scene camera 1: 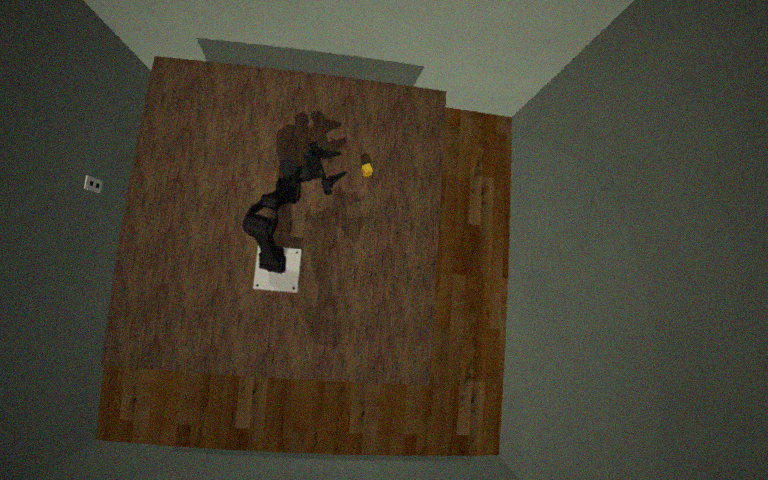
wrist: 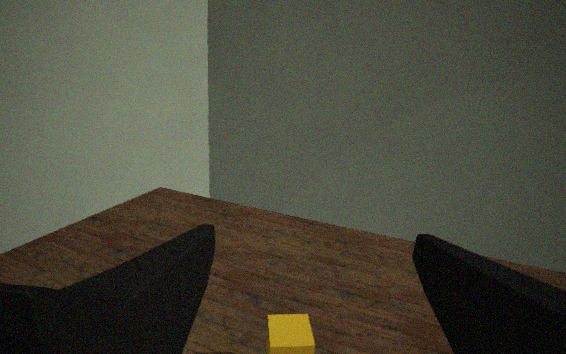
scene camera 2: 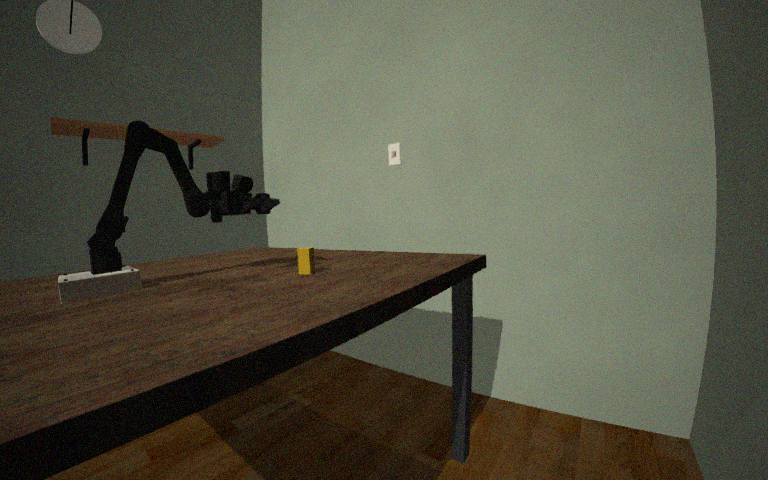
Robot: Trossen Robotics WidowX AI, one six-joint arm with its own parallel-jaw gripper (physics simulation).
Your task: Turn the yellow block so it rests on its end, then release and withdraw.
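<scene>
The yellow block (scene camera 1: 367,169) (scene camera 2: 305,261) (wrist: 290,331) stands upright on its end on the wooden table (scene camera 1: 198,311) (scene camera 2: 169,333) (wrist: 350,260), taller than it is wide in the second scene view. My gripper (scene camera 1: 343,163) (scene camera 2: 276,203) (wrist: 315,241) is open and empty. It is held roughly level, above the table and higher than the block's top, back on the arm's side of the block and apart from it. In the wrist view the block shows at the bottom edge, between the two dark fingers, and its lower part is cut off.
The arm's white base plate (scene camera 1: 291,277) (scene camera 2: 99,285) is on the table. The block stands toward the table's right side in the first scene view. Walls rise past the table's edges. A wooden shelf (scene camera 2: 113,129) on black brackets hangs on the wall behind the arm.
</scene>
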